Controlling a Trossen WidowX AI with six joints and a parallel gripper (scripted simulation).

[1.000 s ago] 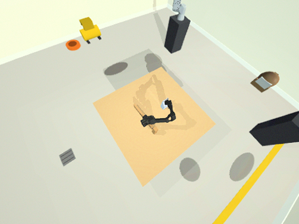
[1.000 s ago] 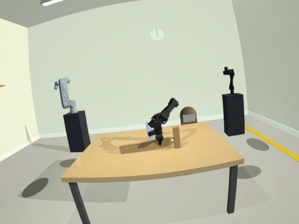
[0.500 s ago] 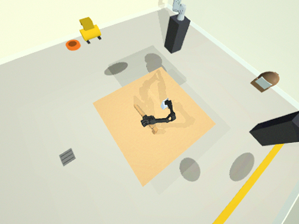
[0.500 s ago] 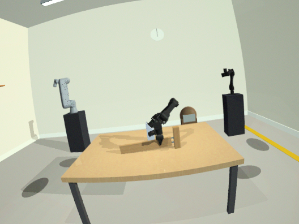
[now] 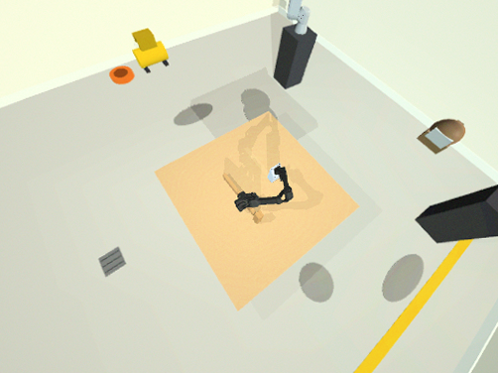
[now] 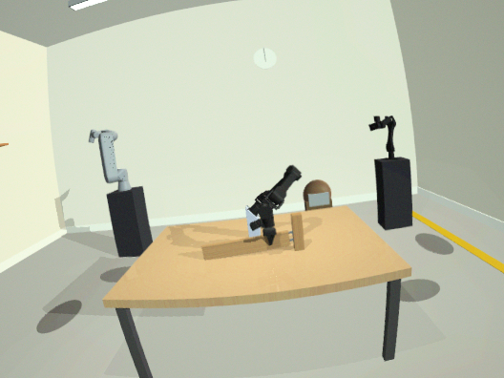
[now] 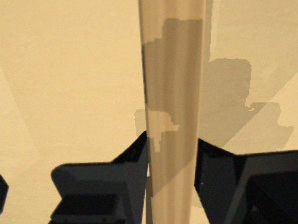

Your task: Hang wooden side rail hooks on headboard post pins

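Now: gripper tip 130 mm to the right of the headboard post, 40 mm below it and 10 mm past it.
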